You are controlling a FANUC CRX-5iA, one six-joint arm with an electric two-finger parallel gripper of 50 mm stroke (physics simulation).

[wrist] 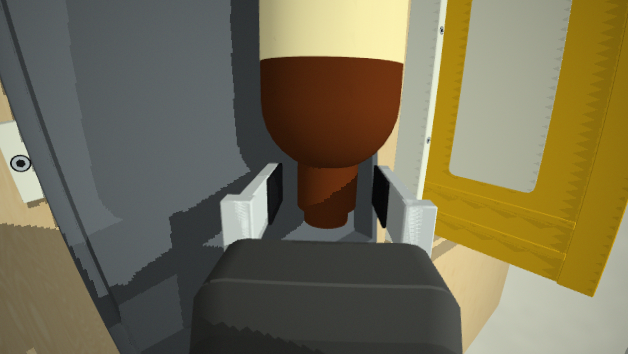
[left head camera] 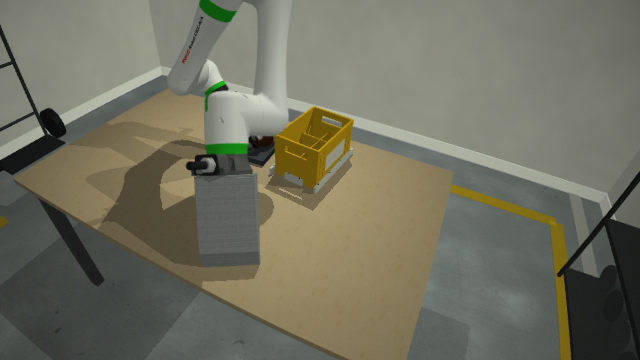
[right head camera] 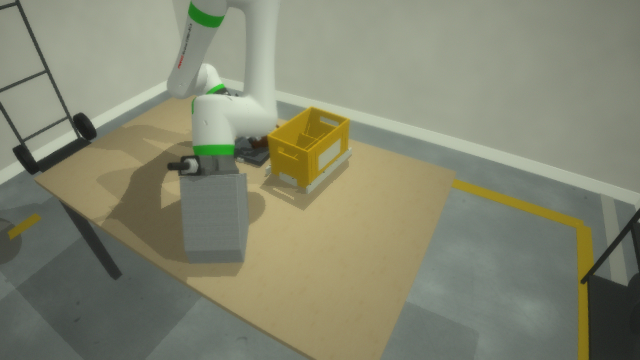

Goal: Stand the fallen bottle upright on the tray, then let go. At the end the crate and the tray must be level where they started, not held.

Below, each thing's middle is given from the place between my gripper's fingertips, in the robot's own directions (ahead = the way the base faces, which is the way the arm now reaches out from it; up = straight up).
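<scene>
From my hand: brown bottle (wrist: 330, 85), 1 cm to the right, 5 cm ahead; dark grey tray (wrist: 137, 126), 3 cm below, 4 cm ahead, 3 cm to the left; yellow crate (right head camera: 304, 147), 4 cm above, 24 cm to the right, 4 cm ahead.
</scene>
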